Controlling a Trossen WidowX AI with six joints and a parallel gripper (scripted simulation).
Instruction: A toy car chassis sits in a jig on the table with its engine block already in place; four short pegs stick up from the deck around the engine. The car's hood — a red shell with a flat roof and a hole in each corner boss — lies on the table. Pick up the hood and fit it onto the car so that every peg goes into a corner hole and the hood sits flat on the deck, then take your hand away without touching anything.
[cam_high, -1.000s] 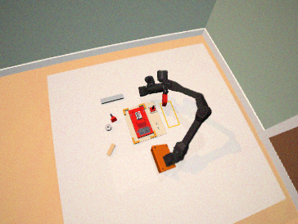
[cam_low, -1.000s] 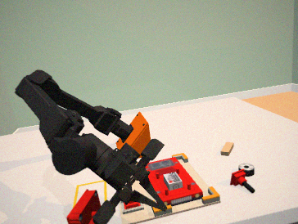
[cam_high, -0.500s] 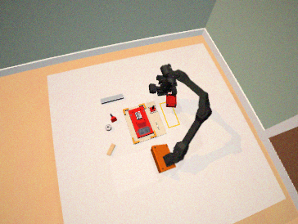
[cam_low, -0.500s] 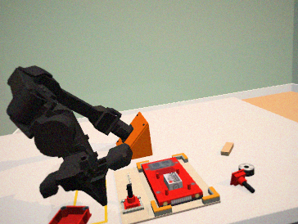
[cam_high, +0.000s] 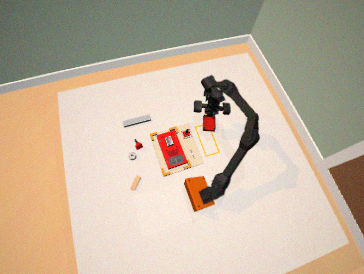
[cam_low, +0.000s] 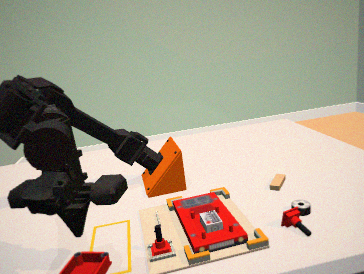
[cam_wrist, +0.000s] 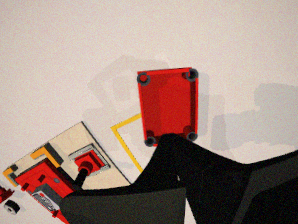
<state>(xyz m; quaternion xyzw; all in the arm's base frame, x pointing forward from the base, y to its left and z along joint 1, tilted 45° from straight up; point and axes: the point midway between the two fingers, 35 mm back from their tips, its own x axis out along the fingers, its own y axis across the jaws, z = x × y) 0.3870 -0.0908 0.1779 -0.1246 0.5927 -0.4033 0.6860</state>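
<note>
Now: gripper tip 1 cm past the red hood, 1 cm to the left of it and 8 cm above it. The rest, counted from my gripper tip: grey bar (15 cm ahead, 37 cm to the left, 8 cm below); wooden block (19 cm behind, 48 cm to the left, 9 cm below); grey engine block (4 cm behind, 25 cm to the left, 7 cm below).
</note>
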